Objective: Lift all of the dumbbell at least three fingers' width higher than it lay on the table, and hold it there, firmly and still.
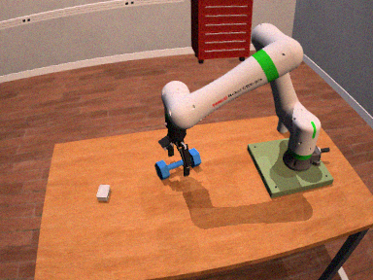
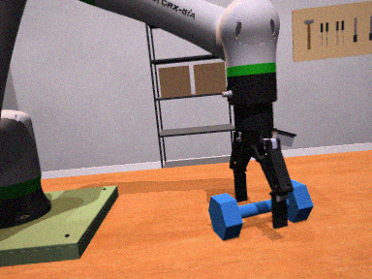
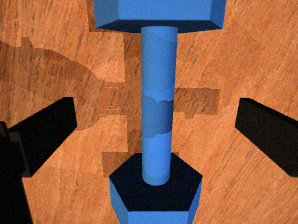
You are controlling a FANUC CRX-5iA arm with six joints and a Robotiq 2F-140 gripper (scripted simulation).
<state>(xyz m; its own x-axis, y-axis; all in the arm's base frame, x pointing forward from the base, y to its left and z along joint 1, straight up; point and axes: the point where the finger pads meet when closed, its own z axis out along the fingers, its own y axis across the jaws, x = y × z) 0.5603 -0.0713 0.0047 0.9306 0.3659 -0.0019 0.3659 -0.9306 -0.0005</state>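
Now: hand right at the blue dumbbell. From my hand the other things lie so: white block 340 mm ahead, 110 mm to the left, 20 mm below.
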